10 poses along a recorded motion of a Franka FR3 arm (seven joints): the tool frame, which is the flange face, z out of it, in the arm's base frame.
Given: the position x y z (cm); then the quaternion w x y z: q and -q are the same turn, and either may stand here.
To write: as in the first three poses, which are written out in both.
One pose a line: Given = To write
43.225 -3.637 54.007 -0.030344 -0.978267 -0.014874 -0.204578 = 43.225 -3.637 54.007 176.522 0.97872 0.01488 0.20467
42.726 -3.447 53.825 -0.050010 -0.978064 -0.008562 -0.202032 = 42.726 -3.447 53.825 174.267 0.97929 0.00857 0.20229
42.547 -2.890 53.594 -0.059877 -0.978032 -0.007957 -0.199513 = 42.547 -2.890 53.594 173.134 0.97979 0.00797 0.19987
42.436 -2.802 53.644 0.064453 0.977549 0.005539 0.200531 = 42.436 -2.802 53.644 172.609 0.97959 0.00555 0.20095
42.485 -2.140 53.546 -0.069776 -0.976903 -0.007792 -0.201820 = 42.485 -2.140 53.546 171.998 0.97929 0.00781 0.20231
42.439 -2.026 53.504 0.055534 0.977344 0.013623 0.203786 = 42.439 -2.026 53.504 173.633 0.97885 0.01364 0.20410
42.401 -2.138 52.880 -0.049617 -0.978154 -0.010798 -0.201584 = 42.401 -2.138 52.880 174.312 0.97936 0.01081 0.20183
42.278 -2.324 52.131 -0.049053 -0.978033 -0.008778 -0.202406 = 42.278 -2.324 52.131 174.377 0.97921 0.00879 0.20265
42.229 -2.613 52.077 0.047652 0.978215 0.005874 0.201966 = 42.229 -2.613 52.077 174.537 0.97933 0.00588 0.20220
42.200 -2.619 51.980 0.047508 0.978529 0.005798 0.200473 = 42.200 -2.619 51.980 174.554 0.97964 0.00580 0.20070
